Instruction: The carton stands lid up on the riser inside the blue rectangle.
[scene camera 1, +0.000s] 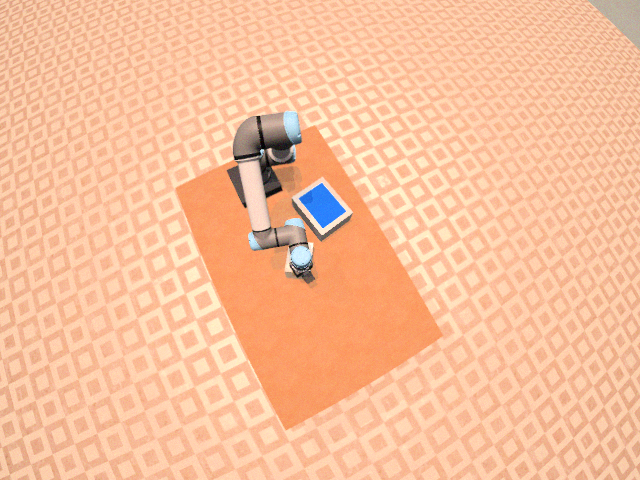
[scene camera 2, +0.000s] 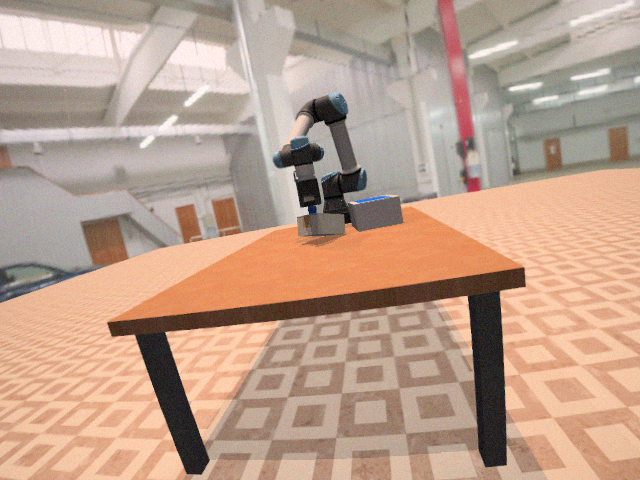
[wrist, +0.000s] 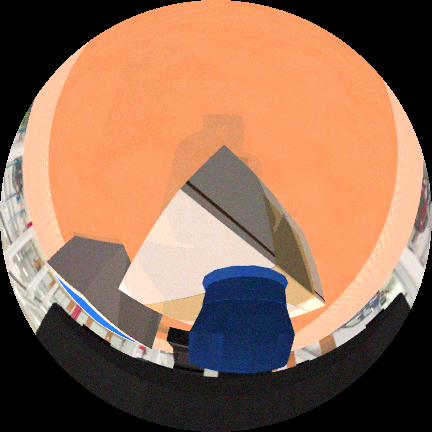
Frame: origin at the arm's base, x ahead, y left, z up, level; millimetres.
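Seen in the pictures: hand, tool point: (scene camera 2: 313, 216) (wrist: 239, 275); arm's base, link origin: (scene camera 2: 336, 212).
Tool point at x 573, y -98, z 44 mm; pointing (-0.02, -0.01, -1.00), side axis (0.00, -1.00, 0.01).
Offsets run from my tool point to a thing's top centre. Level surfaces: height alone.
The carton {47 mm back, 23 mm left, 16 mm up} (scene camera 1: 288, 266) (scene camera 2: 320, 225) (wrist: 189, 250) is a pale, flat box with a dark seam across its upper face. It sits low at the table top, just in front of the riser; I cannot tell whether it touches the table. My suction cup (scene camera 2: 311, 210) (wrist: 241, 289) presses on the carton's upper face near one edge. The wrist hides most of the carton in the overhead view. The grey riser {206 mm back, 268 mm left, 15 mm up} (scene camera 1: 308, 220) (scene camera 2: 375, 212) (wrist: 90, 257) stands beside it. The blue rectangle {206 mm back, 268 mm left, 15 mm up} (scene camera 1: 322, 206) (scene camera 2: 370, 198) (wrist: 86, 306) on top of the riser is bare.
The orange table {105 mm down} (scene camera 1: 328, 343) (scene camera 2: 366, 267) (wrist: 201, 80) carries the arm's dark base plate (scene camera 1: 275, 183) at its far end, close behind the riser. The arm's forearm (scene camera 1: 253, 195) reaches over the table's far left part.
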